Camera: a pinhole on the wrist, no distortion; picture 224 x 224 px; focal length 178.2 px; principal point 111.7 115.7 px. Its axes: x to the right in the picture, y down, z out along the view. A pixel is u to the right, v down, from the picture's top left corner.
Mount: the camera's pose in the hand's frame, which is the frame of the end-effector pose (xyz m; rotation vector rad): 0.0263 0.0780 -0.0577 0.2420 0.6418 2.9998
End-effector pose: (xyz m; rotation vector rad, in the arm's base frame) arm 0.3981 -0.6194 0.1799 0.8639 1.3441 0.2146
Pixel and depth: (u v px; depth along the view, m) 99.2 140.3 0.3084
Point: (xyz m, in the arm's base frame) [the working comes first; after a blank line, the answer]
In the camera's frame: -0.0216 0.0426 0.3084

0.6896 -0.5496 0.2051
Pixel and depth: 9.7 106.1 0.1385
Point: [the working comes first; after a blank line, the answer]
In the camera's frame: -0.0793 -0.0075 0.1385

0.5231 -0.4746 0.1682
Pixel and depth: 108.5 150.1 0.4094
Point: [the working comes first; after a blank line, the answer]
In the camera's frame: -0.0074 0.0790 0.4094

0.7908 -0.5881 0.2070
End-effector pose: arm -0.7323 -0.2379 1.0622 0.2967 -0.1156 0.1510
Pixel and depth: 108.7 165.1 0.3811
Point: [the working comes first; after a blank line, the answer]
In the camera's frame: -0.0064 0.1056 0.3811

-0.6930 -0.1972 1.4242
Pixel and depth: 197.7 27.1 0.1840
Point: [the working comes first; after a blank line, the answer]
In the camera's frame: 0.0888 -0.0915 0.1840

-0.8073 -0.0361 1.2058
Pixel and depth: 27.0 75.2 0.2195
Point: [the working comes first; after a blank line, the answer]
In the camera's frame: -0.1043 -0.0499 0.2195

-0.6109 -0.0569 1.2413
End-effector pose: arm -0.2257 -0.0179 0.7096 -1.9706 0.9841 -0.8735
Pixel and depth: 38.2 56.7 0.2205
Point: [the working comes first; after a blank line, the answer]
In the camera's frame: -0.0909 -0.0730 0.2205

-0.1480 -0.2127 0.5097
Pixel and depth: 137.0 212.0 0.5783
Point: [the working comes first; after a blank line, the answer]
In the camera's frame: 0.0821 0.3125 0.5783

0.2706 0.1321 0.3979
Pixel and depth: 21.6 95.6 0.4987
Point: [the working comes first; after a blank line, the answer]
In the camera's frame: -0.2521 -0.0563 0.4987

0.1129 -0.3461 0.3764
